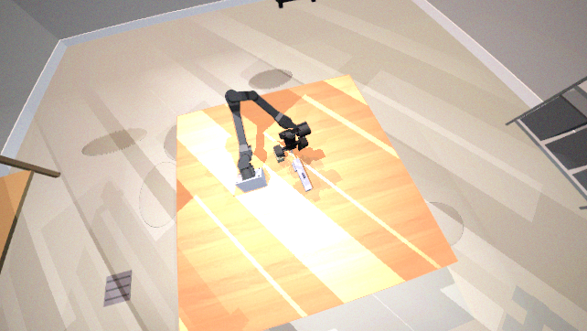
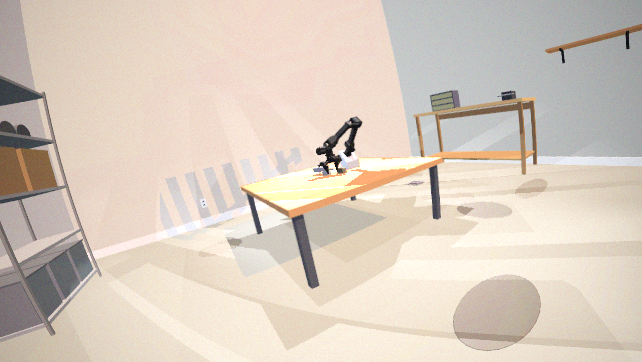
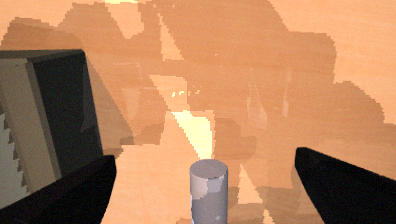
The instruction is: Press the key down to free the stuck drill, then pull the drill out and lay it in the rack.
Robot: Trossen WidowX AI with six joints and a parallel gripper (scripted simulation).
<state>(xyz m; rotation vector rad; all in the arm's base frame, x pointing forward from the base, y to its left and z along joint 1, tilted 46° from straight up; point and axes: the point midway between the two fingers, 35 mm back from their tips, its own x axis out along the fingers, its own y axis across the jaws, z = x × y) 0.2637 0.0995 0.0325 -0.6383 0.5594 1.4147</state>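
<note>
My gripper tip is 5 cm to the left of the drill and 3 cm below it. The rest, counted from my gripper tip: grey block 15 cm to the right, 2 cm above.
</note>
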